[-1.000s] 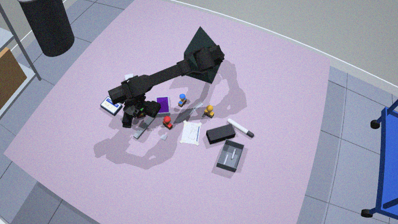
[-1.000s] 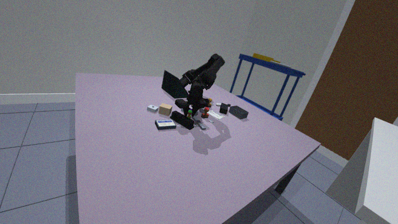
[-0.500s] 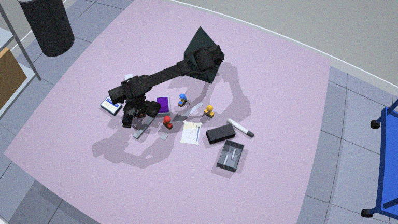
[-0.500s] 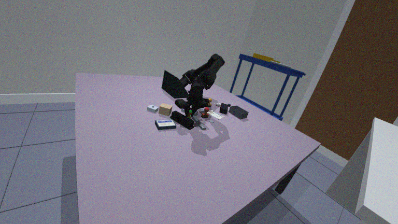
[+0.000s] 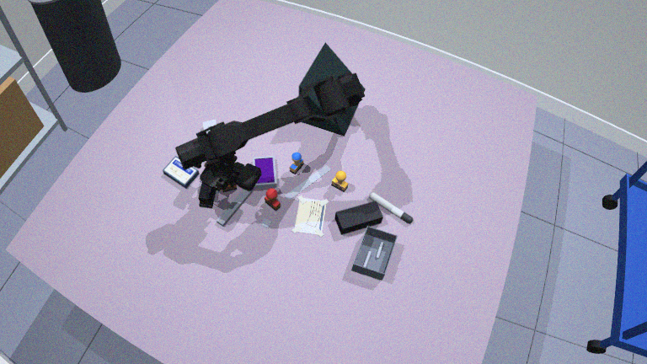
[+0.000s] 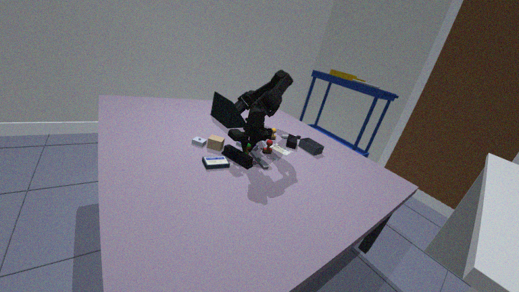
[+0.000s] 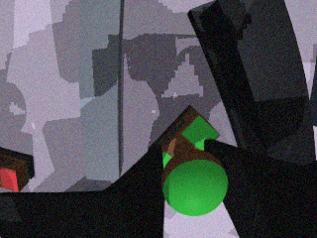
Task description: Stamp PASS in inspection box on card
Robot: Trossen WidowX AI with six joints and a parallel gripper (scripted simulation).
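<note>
My gripper tip is now 1 cm short of the long black block, 5 cm to the left of it and 1 cm above it. From my gripper tip the other things lie so: purple ink pad: 7 cm behind, 8 cm to the left, 2 cm below; green-knobbed stamp: right at my gripper tip; grey bar: 5 cm ahead, 4 cm to the left, 2 cm below.
</note>
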